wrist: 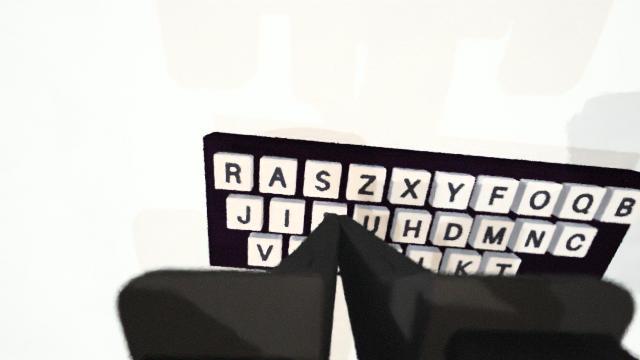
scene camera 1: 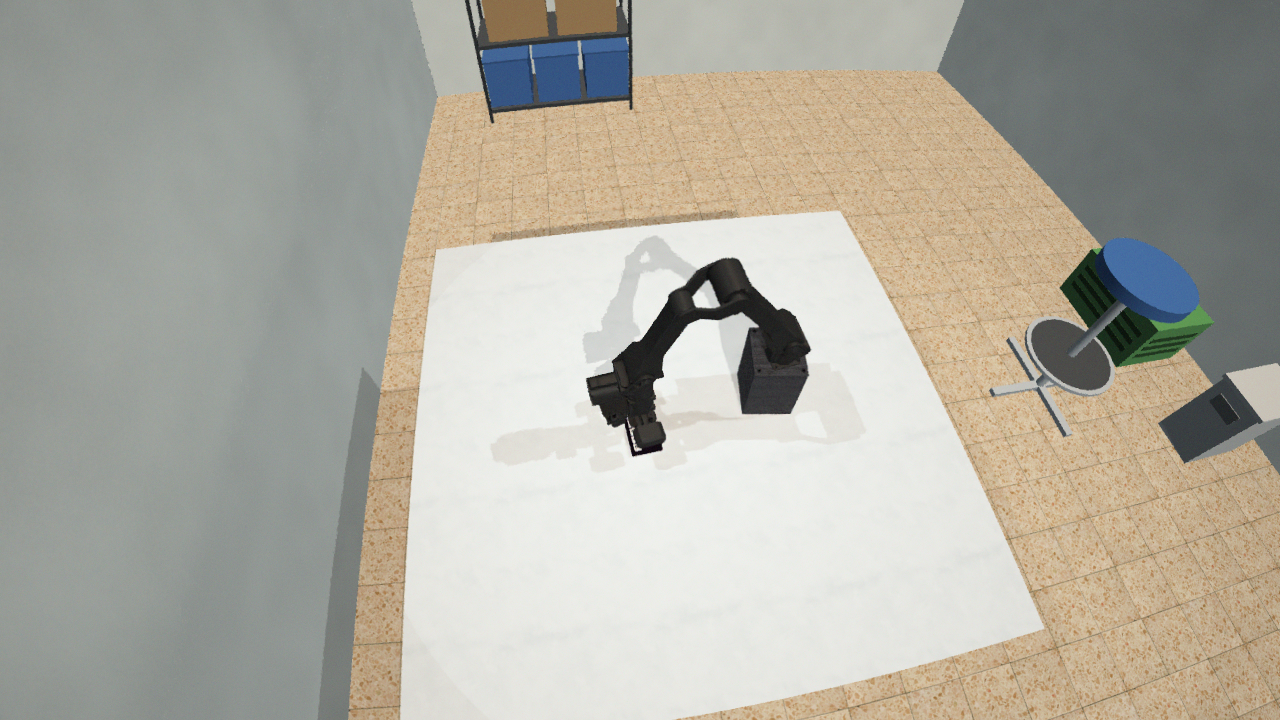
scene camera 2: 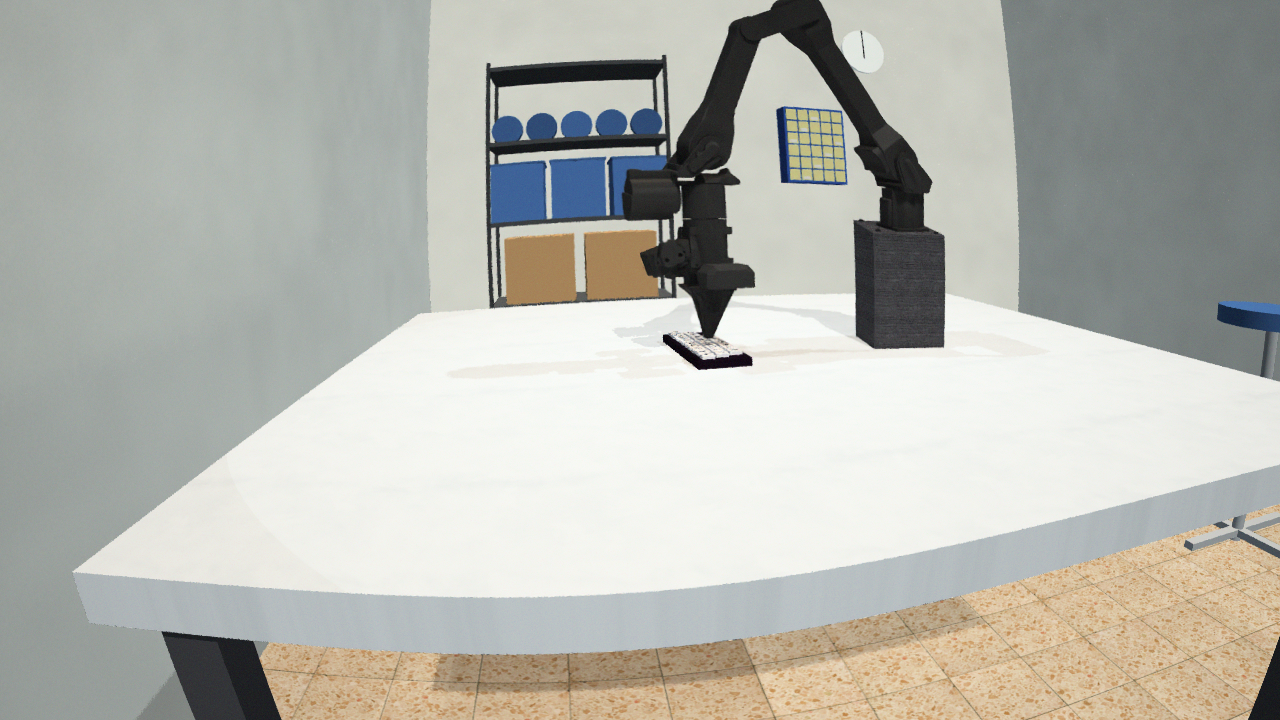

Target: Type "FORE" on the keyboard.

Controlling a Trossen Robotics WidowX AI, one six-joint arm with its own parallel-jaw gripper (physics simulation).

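Where they show: gripper, between the fingertips: (wrist: 336, 224) (scene camera 1: 639, 424) (scene camera 2: 708, 338); arm's base, origin of its link: (scene camera 1: 781, 354) (scene camera 2: 903, 228).
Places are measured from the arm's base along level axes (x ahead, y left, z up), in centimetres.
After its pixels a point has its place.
The dark keyboard (scene camera 1: 646, 451) {x 32.3, y 6.5, z -16.5 cm} (scene camera 2: 725, 362) {x 32.2, y 6.7, z -16.8 cm} (wrist: 221, 250) {x 29.6, y 6.1, z -16.4 cm} with white letter keys lies flat on the table. In the wrist view the R key (wrist: 232, 173) {x 34.0, y 5.1, z -15.9 cm} is at the left end of the top row; the F key (wrist: 496, 195) {x 33.4, y -7.0, z -15.9 cm} and O key (wrist: 538, 199) {x 33.3, y -9.0, z -15.9 cm} are towards its right. The E key (wrist: 321, 208) {x 32.4, y 1.0, z -15.9 cm} is in the middle row between I and U, its letter mostly covered by the fingertips. My gripper (scene camera 2: 709, 334) {x 32.2, y 0.3, z -14.8 cm} (wrist: 336, 224) {x 32.2, y 0.3, z -14.8 cm} is shut and empty, pointing down, its tips over or on the E key; contact is unclear. The fingers hide parts of the bottom row.
The white table (scene camera 1: 716, 573) {x 26.1, y 36.4, z -17.5 cm} (scene camera 2: 537, 501) {x 58.8, y 43.7, z -17.5 cm} carries the arm's dark pedestal (scene camera 1: 771, 389) {x 3.1, y 4.4, z -6.3 cm} (scene camera 2: 899, 286) {x 3.8, y 4.2, z -8.4 cm}, to the right of the keyboard. Beyond the table stand a shelf rack (scene camera 2: 489, 268) and a blue stool (scene camera 1: 1147, 277) (scene camera 2: 1253, 314).
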